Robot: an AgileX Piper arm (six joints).
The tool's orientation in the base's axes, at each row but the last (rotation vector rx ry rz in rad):
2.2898 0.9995 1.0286
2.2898 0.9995 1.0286
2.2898 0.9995 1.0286
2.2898 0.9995 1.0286
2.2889 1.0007 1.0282
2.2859 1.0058 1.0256
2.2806 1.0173 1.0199
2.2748 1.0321 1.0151
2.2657 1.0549 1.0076
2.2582 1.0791 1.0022
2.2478 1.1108 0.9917
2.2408 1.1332 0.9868
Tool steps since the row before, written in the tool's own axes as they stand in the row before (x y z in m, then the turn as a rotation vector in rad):
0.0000 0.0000 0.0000 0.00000 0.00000 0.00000
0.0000 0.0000 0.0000 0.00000 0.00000 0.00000
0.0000 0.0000 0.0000 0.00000 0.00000 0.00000
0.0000 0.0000 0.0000 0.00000 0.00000 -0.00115
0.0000 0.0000 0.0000 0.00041 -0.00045 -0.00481
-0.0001 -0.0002 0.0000 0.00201 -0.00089 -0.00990
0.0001 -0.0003 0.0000 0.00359 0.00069 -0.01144
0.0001 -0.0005 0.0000 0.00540 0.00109 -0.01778
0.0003 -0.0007 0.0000 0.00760 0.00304 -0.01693
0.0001 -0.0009 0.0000 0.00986 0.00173 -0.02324
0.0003 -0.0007 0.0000 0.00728 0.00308 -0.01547
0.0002 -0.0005 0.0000 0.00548 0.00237 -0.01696
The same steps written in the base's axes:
0.0000 0.0000 0.0000 0.00000 0.00000 0.00000
0.0000 0.0000 0.0000 0.00000 0.00000 0.00000
0.0000 0.0000 0.0000 0.00000 0.00000 0.00000
0.0000 0.0000 0.0000 -0.00089 0.00011 0.00072
0.0000 0.0000 0.0000 -0.00372 0.00105 0.00293
-0.0001 0.0001 -0.0002 -0.00710 0.00302 0.00658
-0.0001 0.0003 -0.0001 -0.00686 0.00338 0.00926
-0.0002 0.0004 -0.0003 -0.01074 0.00510 0.01432
-0.0002 0.0007 -0.0003 -0.00821 0.00557 0.01597
-0.0004 0.0006 -0.0005 -0.01269 0.00865 0.02011
-0.0002 0.0006 -0.0003 -0.00719 0.00522 0.01493
-0.0002 0.0004 -0.0002 -0.00942 0.00424 0.01472

